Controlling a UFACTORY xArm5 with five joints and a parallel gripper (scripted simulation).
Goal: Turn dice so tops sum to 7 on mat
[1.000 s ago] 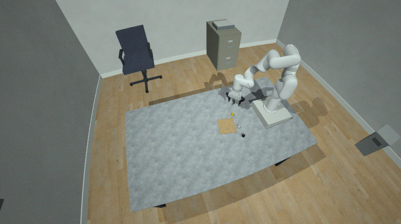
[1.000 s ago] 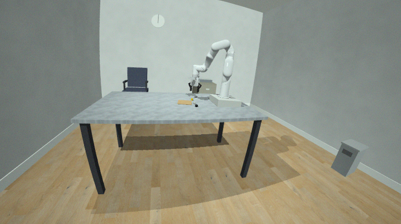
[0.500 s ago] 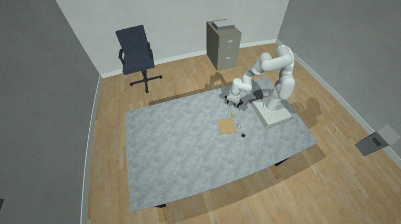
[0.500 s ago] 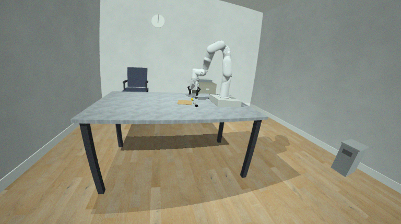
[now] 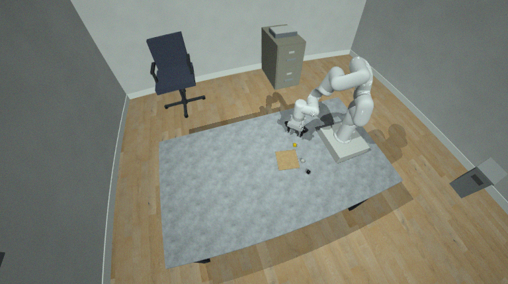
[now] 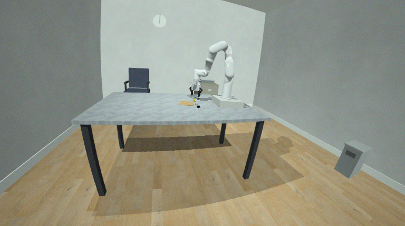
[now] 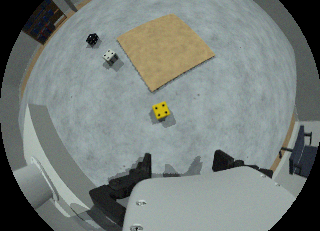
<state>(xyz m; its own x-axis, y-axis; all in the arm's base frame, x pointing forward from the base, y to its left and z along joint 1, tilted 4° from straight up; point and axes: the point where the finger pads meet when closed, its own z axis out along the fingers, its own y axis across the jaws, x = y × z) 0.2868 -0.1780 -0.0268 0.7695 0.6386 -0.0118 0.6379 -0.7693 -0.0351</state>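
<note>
My gripper is now 30 mm short of the yellow die, 70 mm to the right of it and 40 mm above it. The rest, counted from my hand: white die 50 mm ahead, 200 mm to the left, 40 mm below; black die 60 mm ahead, 280 mm to the left, 40 mm below; tan mat 130 mm ahead, 150 mm to the left, 50 mm below.
</note>
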